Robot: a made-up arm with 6 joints.
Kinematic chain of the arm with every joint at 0, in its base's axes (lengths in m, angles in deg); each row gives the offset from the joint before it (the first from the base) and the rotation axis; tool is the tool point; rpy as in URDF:
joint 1: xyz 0 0 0.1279 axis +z
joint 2: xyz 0 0 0 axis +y
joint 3: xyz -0.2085 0 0.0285 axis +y
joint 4: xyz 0.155 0 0.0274 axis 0.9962 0 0.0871
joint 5: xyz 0 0 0 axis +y
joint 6: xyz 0.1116 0 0.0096 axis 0.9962 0 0.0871
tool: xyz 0 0 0 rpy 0 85 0
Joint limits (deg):
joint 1: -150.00..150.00
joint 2: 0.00..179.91
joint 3: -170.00..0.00
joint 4: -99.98..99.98
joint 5: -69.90..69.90
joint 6: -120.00..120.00
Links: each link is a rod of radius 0.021 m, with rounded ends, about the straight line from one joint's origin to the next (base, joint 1, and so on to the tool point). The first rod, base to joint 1, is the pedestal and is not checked.
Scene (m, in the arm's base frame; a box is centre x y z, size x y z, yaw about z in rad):
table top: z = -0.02
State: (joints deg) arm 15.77 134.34 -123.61 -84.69 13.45 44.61
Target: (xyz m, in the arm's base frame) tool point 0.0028 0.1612 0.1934
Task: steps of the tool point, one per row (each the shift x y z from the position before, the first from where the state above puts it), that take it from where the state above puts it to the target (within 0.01 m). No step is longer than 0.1 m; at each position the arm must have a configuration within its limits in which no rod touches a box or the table.
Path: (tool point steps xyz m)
1: -0.0409 0.0540 0.0083
2: -0.0538 0.0422 0.0032
3: -0.0632 0.0275 -0.0022
4: -0.0686 0.0110 -0.0074
5: -0.0695 -0.0061 -0.0125
6: -0.0657 -0.0225 -0.0170
7: -0.0580 -0.0371 -0.0209

